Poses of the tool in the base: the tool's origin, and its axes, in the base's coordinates. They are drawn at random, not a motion.
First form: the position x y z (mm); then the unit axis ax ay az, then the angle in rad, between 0 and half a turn.
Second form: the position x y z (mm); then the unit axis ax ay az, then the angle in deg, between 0 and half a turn. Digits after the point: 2 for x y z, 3 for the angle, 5 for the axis.
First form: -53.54 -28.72 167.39 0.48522 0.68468 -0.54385 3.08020
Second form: -53.54 -28.72 167.39 0.48522 0.68468 -0.54385 176.482
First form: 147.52 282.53 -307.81 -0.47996 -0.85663 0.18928 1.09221
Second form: 147.52 282.53 -307.81 -0.47996 -0.85663 0.18928 62.579
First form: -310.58 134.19 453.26 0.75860 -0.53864 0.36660 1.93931
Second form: -310.58 134.19 453.26 0.75860 -0.53864 0.36660 111.114
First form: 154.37 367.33 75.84 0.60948 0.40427 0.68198 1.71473
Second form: 154.37 367.33 75.84 0.60948 0.40427 0.68198 98.247
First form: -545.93 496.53 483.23 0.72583 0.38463 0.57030 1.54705
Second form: -545.93 496.53 483.23 0.72583 0.38463 0.57030 88.639
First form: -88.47 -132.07 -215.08 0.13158 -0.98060 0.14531 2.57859
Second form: -88.47 -132.07 -215.08 0.13158 -0.98060 0.14531 147.742
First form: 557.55 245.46 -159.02 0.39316 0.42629 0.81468 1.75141
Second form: 557.55 245.46 -159.02 0.39316 0.42629 0.81468 100.348
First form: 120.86 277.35 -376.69 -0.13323 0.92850 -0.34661 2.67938
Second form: 120.86 277.35 -376.69 -0.13323 0.92850 -0.34661 153.517
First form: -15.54 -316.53 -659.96 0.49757 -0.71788 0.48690 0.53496
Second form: -15.54 -316.53 -659.96 0.49757 -0.71788 0.48690 30.651
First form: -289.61 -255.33 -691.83 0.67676 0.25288 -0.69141 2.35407
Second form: -289.61 -255.33 -691.83 0.67676 0.25288 -0.69141 134.878
